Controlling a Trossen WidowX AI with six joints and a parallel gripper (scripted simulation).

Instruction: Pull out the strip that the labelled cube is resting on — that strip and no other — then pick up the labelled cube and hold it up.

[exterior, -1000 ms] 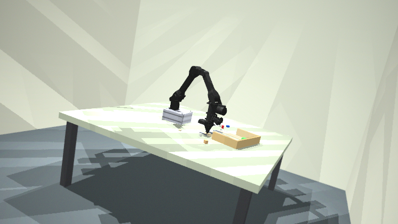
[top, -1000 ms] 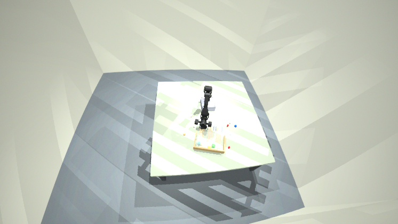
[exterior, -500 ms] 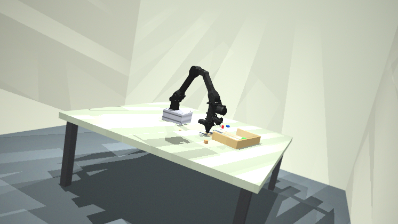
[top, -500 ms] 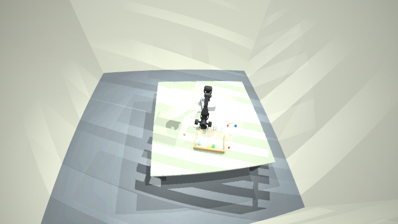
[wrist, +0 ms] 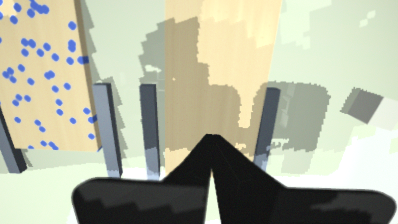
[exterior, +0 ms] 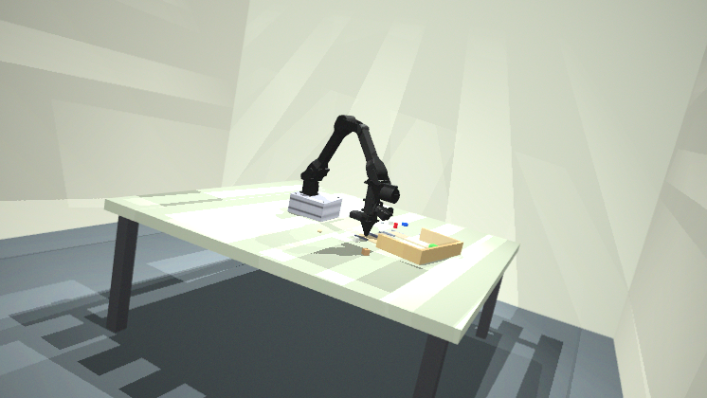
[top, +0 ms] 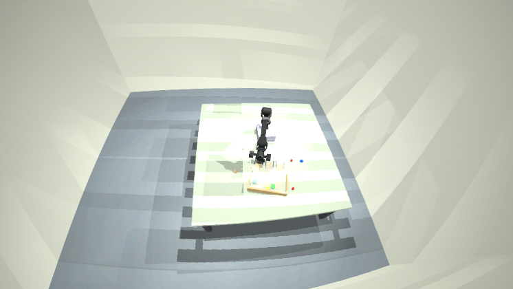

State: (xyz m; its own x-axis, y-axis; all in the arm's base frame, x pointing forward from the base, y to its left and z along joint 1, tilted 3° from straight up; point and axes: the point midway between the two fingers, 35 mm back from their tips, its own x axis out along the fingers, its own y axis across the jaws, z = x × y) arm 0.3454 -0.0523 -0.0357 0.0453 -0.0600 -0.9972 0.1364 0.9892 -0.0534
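My gripper tip is 21 cm short of the labelled cube, 4 cm to the left of it and 1 cm below it. Also, from my gripper tip: orange cube: 20 cm to the right, 12 cm ahead; blue piece: 40 cm to the left, 3 cm behind.
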